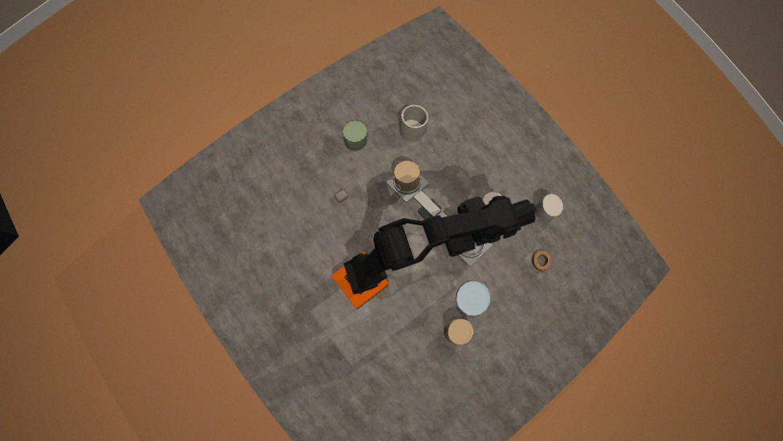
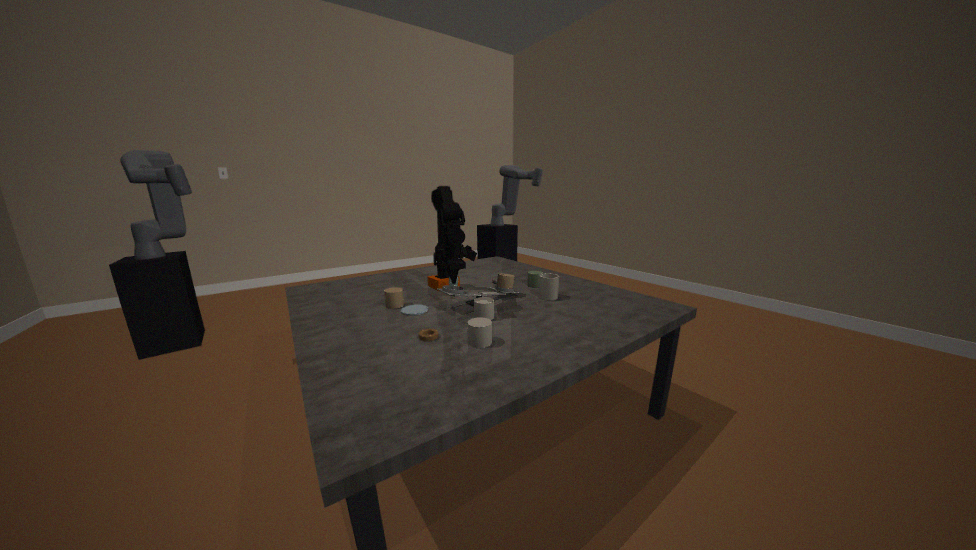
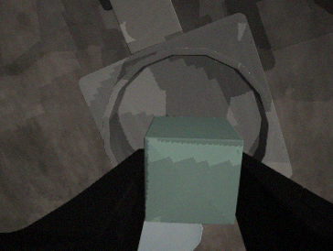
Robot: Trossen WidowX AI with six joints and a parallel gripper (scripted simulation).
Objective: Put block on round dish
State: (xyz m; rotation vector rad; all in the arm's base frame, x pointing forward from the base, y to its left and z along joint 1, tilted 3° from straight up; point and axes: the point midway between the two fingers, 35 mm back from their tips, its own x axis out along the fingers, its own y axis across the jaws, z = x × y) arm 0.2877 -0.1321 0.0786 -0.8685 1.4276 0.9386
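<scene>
My gripper tip is now 13 cm to the left of the pale blue round dish, 10 cm above it and 8 cm past it. Also, from my gripper tip: teal block 1 cm above; then tan cup 28 cm to the left, 5 cm below, 1 cm ahead; then small balance 12 cm to the left, 7 cm below.
</scene>
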